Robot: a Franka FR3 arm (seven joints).
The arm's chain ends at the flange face. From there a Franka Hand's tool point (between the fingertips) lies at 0.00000 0.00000 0.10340 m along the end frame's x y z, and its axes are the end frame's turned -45 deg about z.
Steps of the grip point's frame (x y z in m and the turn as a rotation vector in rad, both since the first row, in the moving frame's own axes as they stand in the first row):
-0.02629, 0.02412, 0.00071, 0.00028, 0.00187, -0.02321
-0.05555, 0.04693, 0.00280, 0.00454, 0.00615, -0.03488
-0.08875, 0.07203, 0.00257, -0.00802, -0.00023, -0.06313
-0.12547, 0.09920, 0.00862, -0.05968, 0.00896, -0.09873
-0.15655, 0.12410, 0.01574, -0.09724, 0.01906, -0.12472
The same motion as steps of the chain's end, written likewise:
-0.00165, 0.03580, 0.00071, 0.00152, 0.00112, -0.02321
-0.00620, 0.07325, 0.00280, 0.00756, 0.00114, -0.03488
-0.01241, 0.11310, 0.00257, -0.00583, 0.00551, -0.06313
-0.02377, 0.15541, 0.00881, -0.03586, 0.04854, -0.09873
-0.03177, 0.19329, 0.01625, -0.05528, 0.08224, -0.12472

